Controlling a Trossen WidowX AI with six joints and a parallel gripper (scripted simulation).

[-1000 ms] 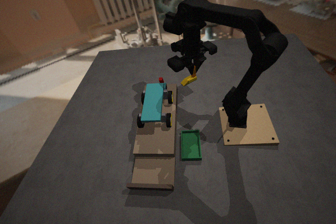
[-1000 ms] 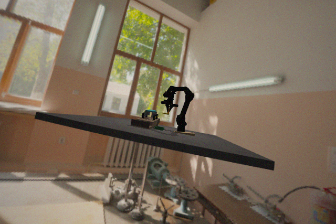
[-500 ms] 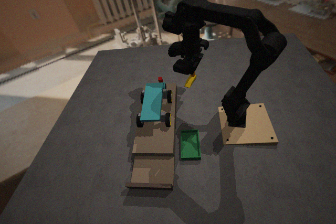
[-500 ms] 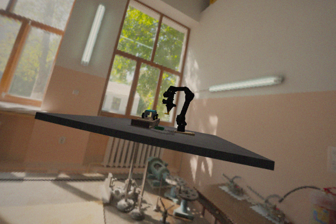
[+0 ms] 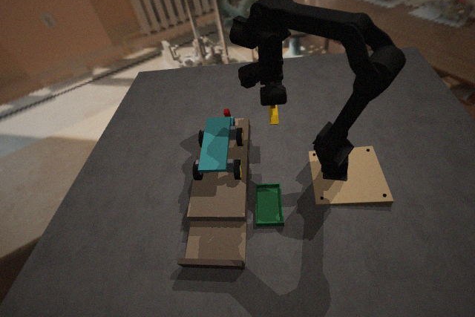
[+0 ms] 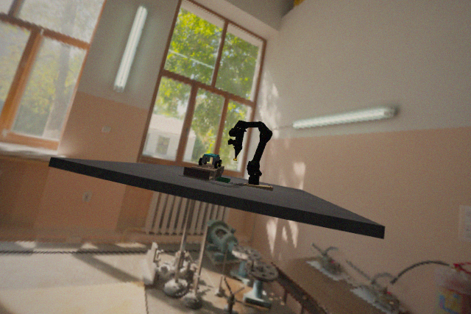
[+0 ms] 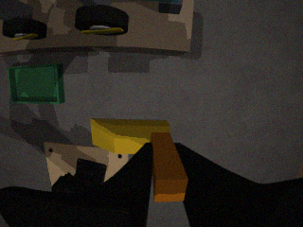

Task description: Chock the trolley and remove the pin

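The yellow chock lies 10 mm behind my gripper tip, 20 mm to the left of it and 10 mm below it. The rest, counted from my gripper tip: green tray: 20 mm behind, 220 mm to the left, 180 mm below; then red-headed stop pin: 130 mm ahead, 30 mm to the left, 40 mm below; then trolley: 130 mm ahead, 140 mm to the left, 60 mm below.
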